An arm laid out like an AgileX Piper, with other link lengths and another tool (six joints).
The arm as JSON. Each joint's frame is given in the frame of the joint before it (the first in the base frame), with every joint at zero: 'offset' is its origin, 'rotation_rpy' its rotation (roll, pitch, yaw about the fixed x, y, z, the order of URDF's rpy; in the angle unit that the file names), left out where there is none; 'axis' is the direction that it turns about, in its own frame. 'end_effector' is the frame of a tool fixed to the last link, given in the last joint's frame.
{
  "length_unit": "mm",
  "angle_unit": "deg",
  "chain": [
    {
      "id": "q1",
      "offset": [
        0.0,
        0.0,
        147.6
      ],
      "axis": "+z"
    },
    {
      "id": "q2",
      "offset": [
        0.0,
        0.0,
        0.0
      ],
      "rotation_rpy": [
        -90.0,
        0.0,
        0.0
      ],
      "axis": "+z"
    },
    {
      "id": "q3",
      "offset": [
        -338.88,
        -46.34,
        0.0
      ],
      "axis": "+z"
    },
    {
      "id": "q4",
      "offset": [
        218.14,
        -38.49,
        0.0
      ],
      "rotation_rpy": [
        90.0,
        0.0,
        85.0
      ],
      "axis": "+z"
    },
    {
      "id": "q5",
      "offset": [
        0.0,
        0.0,
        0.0
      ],
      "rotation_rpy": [
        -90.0,
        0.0,
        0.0
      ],
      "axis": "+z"
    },
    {
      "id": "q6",
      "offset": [
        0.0,
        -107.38,
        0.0
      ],
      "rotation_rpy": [
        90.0,
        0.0,
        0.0
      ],
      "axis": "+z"
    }
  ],
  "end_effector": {
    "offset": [
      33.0,
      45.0,
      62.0
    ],
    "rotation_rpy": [
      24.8,
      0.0,
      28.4
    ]
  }
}
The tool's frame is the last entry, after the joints.
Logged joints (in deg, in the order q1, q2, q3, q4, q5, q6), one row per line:
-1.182, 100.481, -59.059, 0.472, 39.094, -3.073
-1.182, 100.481, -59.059, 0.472, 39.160, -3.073
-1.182, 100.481, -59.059, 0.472, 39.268, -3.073
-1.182, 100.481, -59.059, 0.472, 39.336, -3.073
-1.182, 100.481, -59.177, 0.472, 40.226, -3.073
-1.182, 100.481, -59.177, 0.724, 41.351, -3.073
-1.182, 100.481, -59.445, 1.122, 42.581, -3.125
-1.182, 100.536, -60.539, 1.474, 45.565, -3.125
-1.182, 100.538, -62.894, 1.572, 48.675, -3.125
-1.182, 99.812, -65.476, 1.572, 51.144, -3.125
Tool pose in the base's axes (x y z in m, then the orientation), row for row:
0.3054, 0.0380, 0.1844, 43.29, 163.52, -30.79
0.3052, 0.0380, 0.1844, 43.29, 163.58, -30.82
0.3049, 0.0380, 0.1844, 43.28, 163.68, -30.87
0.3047, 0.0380, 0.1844, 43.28, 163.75, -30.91
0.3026, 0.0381, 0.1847, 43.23, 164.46, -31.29
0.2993, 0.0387, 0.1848, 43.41, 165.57, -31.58
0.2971, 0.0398, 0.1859, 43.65, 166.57, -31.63
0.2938, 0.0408, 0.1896, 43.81, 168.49, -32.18
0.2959, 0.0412, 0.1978, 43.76, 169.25, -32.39
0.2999, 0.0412, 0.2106, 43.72, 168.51, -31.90
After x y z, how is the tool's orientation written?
As a rotation vector, in degrees.
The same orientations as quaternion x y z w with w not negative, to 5 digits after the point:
0.25116, 0.94871, -0.17864, 0.07034
0.25108, 0.94875, -0.17875, 0.06980
0.25089, 0.94883, -0.17895, 0.06892
0.25079, 0.94887, -0.17911, 0.06827
0.24955, 0.94935, -0.18062, 0.06190
0.24907, 0.94997, -0.18119, 0.05186
0.24909, 0.95054, -0.18050, 0.04296
0.24737, 0.95138, -0.18170, 0.02581
0.24609, 0.95178, -0.18215, 0.01928
0.24694, 0.95177, -0.18018, 0.02628

